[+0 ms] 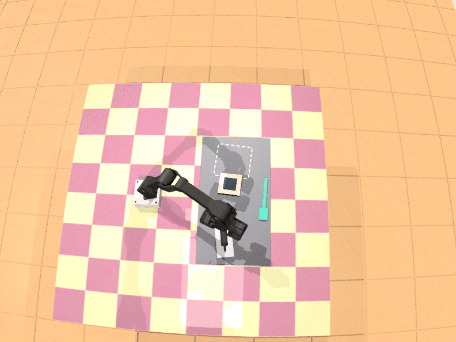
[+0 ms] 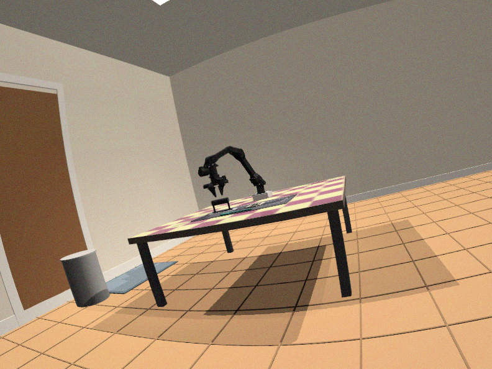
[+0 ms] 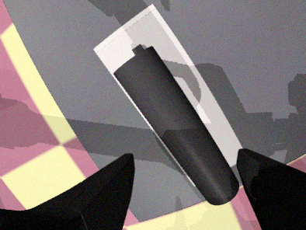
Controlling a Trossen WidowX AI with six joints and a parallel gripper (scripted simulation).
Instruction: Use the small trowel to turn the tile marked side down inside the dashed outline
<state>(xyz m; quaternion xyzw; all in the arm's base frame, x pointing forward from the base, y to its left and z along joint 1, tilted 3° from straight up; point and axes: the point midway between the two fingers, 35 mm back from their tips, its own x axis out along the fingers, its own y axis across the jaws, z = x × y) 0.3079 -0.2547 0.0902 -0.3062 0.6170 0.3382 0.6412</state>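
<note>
My gripper tip is now 20 mm to the right of the trowel and 70 mm above it. Round my gripper tip: square tile: 70 mm ahead, 240 mm to the left, 100 mm below; grey mat: 80 mm ahead, 170 mm to the left, 130 mm below; teal long-handled tool: 210 mm ahead, 120 mm to the left, 110 mm below.
</note>
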